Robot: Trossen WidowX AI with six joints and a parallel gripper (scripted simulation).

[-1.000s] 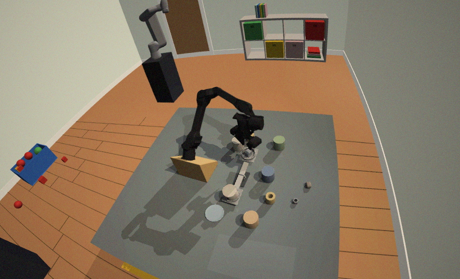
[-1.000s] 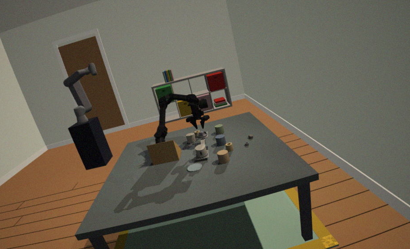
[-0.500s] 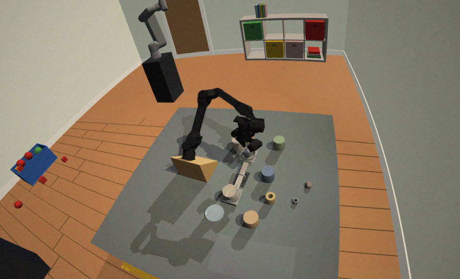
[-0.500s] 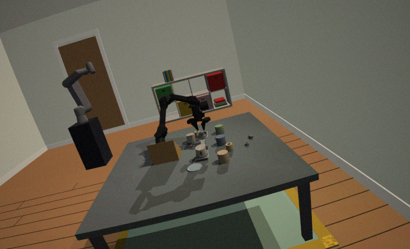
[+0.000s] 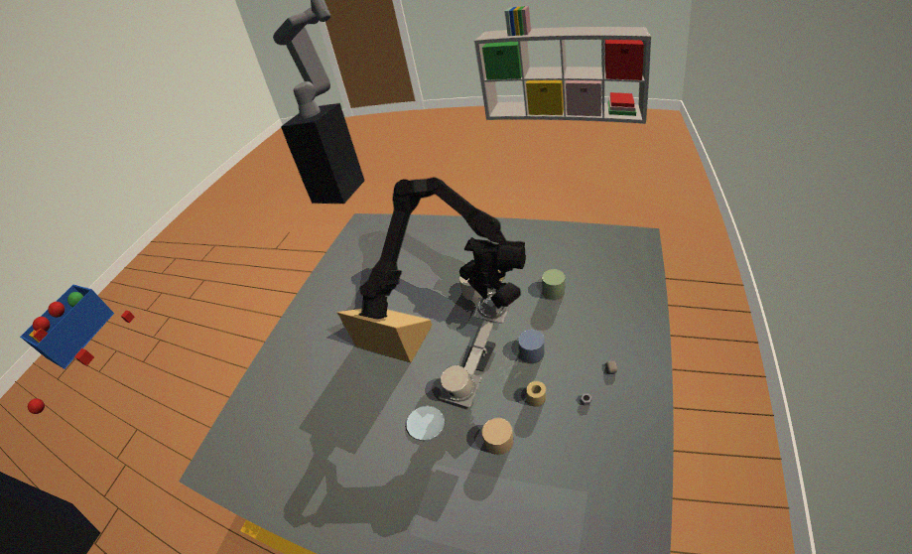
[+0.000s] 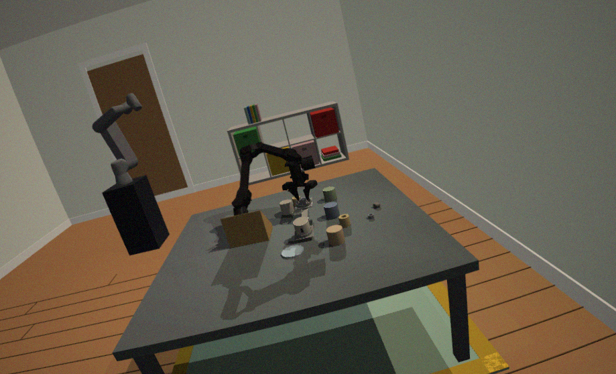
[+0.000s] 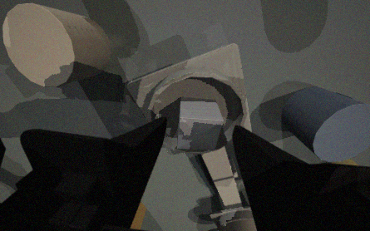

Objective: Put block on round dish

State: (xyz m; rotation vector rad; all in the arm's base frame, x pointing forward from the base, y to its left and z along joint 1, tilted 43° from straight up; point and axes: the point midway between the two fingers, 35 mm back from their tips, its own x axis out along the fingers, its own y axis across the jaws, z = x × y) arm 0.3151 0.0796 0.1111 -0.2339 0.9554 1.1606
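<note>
Right now the light-blue round dish is 9 cm behind my gripper tip, 36 cm to the right of it and 9 cm below it. Round my gripper tip: grey balance (1 cm behind, 12 cm to the right, 7 cm below); then blue cylinder (14 cm ahead, 7 cm to the right, 6 cm below); then green cylinder (13 cm ahead, 16 cm to the left, 6 cm below).
</note>
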